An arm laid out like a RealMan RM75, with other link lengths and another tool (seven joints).
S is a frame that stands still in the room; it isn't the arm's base.
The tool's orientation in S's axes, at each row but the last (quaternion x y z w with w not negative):
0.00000, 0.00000, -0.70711, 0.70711
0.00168, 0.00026, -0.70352, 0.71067
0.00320, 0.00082, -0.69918, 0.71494
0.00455, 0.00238, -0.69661, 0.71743
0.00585, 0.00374, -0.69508, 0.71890
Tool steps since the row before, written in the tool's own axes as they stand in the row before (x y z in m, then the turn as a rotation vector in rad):
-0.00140, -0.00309, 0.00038, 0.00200, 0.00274, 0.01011
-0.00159, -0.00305, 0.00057, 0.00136, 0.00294, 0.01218
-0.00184, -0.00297, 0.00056, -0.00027, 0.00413, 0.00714
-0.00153, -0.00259, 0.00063, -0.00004, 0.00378, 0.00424
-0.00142, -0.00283, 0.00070, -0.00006, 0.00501, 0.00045
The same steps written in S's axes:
-0.00309, 0.00140, 0.00038, 0.00274, -0.00200, 0.01011
-0.00307, 0.00156, 0.00057, 0.00293, -0.00136, 0.01218
-0.00301, 0.00177, 0.00056, 0.00410, 0.00032, 0.00716
-0.00264, 0.00145, 0.00064, 0.00376, 0.00011, 0.00425
-0.00288, 0.00131, 0.00071, 0.00500, 0.00022, 0.00047

